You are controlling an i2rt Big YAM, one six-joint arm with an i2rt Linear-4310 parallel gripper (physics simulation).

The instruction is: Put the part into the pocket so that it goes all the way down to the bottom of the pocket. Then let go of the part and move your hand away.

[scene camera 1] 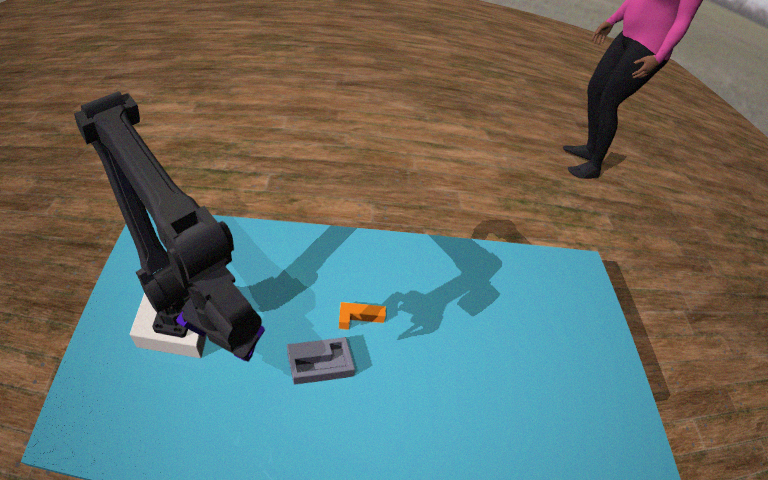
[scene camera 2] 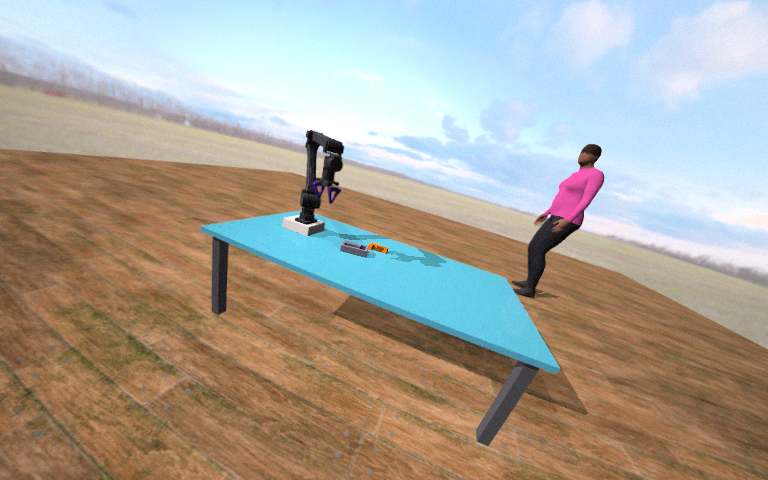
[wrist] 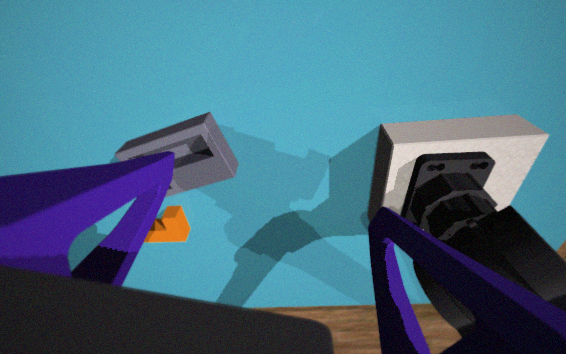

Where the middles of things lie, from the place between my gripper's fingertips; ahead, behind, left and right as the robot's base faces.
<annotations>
Now: hand 230 mm above the grey pocket block (scene camera 1: pixel 322 360), 160 mm short of it and 130 mm to the right of it. Round my hand: orange L-shaped block (scene camera 1: pixel 348 311) 260 mm to the left, 250 mm ahead, 230 mm below.
</annotations>
